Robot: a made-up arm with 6 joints.
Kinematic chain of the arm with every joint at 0, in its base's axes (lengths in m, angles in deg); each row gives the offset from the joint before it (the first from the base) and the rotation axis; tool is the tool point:
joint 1: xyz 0 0 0.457 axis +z
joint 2: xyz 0 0 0 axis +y
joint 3: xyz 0 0 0.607 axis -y
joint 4: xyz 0 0 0 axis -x
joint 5: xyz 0.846 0 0 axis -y
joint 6: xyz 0 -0.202 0 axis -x
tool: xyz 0 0 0
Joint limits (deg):
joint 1: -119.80..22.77
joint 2: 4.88..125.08
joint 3: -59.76..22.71
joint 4: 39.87..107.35
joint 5: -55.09..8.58
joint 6: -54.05..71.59
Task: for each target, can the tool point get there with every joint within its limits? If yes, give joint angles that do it. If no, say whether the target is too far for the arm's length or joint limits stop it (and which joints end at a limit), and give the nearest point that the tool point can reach.
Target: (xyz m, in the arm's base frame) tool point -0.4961 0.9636 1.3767
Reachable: no: joint limits stop it (at a limit: joint 1, joint 2, joint 3, joint 4) | nearest point 0.7125 0.3644 1.5044 | short by 1.355 m
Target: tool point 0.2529 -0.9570 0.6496
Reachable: yes | joints -66.98 20.13 -15.62 45.53 -19.03 -6.78
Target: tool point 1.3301 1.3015 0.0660
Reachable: no: too far | nearest point 1.1609 0.5526 0.1668 | short by 0.774 m
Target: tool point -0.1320 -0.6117 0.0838
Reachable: yes | joints -90.09 40.82 -44.99 49.55 -14.75 4.44
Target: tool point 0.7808 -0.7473 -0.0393
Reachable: yes | joints -39.19 70.19 3.79 64.86 -26.07 -20.05
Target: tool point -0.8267 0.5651 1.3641
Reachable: no: joint limits stop it (at a limit: joint 1, joint 2, joint 3, joint 4) | nearest point -0.5407 -0.6322 1.4441 | short by 1.234 m
